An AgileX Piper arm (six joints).
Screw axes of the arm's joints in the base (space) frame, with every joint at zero. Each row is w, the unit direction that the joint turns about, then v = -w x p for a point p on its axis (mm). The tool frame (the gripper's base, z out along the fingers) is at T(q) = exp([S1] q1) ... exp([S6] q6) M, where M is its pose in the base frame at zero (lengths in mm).
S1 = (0, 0, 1, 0.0, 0.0, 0.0)
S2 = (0, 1, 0, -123.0, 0.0, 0.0)
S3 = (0, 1, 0, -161.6, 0.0, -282.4)
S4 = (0.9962, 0, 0.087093, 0.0, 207.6, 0.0)
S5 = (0, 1, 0, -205.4, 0.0, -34.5)
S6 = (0.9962, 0, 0.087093, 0.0, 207.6, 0.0)
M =
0.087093 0 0.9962 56.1
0 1 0 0.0
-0.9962 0 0.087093 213.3
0 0 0 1
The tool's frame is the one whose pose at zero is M.
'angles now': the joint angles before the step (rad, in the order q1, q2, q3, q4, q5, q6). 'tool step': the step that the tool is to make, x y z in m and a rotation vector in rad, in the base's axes. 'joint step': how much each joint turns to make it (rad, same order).
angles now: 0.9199 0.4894 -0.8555 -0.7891 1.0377 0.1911
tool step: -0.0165 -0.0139 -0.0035 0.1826 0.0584 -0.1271
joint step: -0.2434 -0.0612 0.0000 0.2034 -0.0374 0.0003
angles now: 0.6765 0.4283 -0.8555 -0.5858 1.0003 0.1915
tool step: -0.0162 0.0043 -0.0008 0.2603 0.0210 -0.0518
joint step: -0.2331 -0.0487 0.0051 0.2914 -0.0851 0.0002
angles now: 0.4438 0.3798 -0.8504 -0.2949 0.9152 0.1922
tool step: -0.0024 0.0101 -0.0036 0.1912 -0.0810 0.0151
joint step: -0.1138 -0.0397 0.0614 0.1920 -0.1719 0.0008
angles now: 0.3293 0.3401 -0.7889 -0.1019 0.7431 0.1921
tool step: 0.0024 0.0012 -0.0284 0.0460 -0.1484 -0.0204
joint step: -0.0467 -0.0929 0.1799 0.0121 -0.2435 -0.0004
